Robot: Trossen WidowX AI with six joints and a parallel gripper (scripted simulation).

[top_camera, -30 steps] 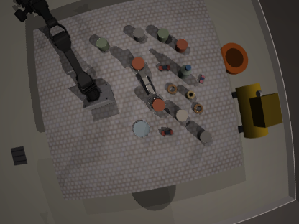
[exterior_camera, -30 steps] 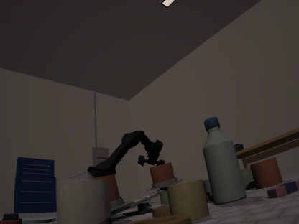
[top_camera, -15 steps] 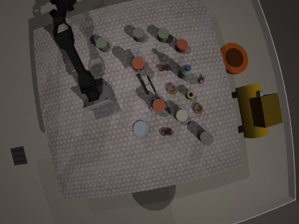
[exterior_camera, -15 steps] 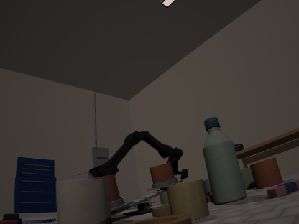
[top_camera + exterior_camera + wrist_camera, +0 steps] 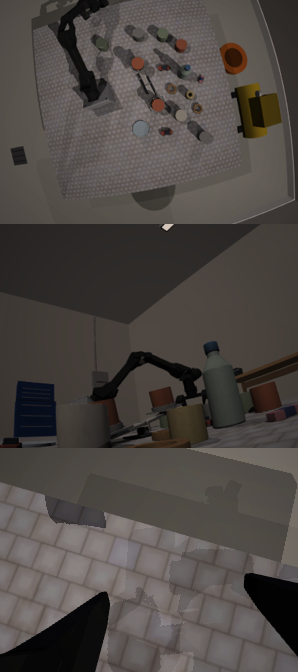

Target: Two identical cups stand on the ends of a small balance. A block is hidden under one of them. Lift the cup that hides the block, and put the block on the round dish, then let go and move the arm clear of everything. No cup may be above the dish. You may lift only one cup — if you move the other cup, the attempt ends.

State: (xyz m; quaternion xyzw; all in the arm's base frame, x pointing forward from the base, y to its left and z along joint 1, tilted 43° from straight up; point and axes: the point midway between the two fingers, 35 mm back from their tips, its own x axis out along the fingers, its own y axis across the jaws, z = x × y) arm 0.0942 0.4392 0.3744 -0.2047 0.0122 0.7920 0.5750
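My gripper tip is now 26 cm short of the orange cup and 74 cm to the left of it. From my gripper tip the other things lie so: pale blue round dish (13 cm ahead, 84 cm to the right, 6 cm below); bottle (46 cm ahead, 56 cm to the right, 5 cm above); cream cylinder (38 cm ahead, 79 cm to the right, 2 cm below).
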